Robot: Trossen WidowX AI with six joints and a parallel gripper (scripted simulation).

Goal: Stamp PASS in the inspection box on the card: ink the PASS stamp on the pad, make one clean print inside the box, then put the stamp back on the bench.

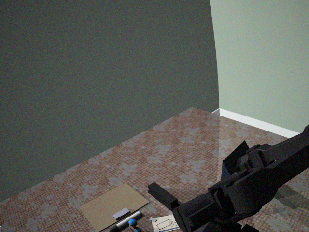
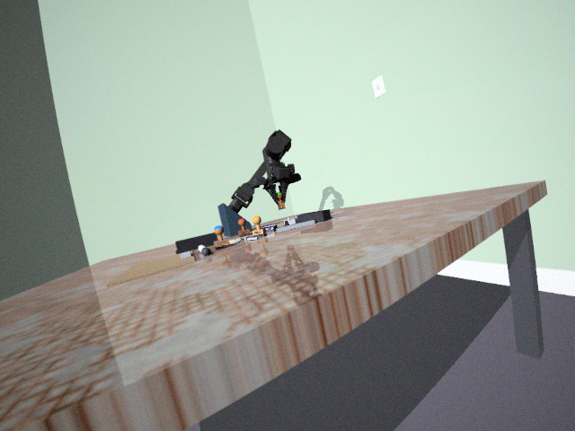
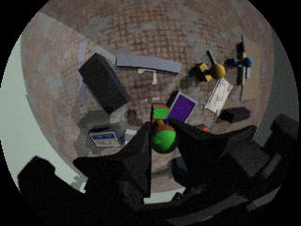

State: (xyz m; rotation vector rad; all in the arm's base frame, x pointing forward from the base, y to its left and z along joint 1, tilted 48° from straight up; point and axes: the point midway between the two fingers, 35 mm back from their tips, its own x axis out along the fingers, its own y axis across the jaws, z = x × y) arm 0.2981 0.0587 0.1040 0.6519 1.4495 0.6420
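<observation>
Right now the purple ink pad is 30 mm behind my gripper tip, 60 mm to the right of it and 90 mm below it. Round my gripper tip: grey bar (80 mm ahead, 10 mm to the right, 90 mm below); then green-knobbed stamp (right at my gripper tip); then yellow-knobbed stamp (60 mm ahead, 130 mm to the right, 70 mm below).
</observation>
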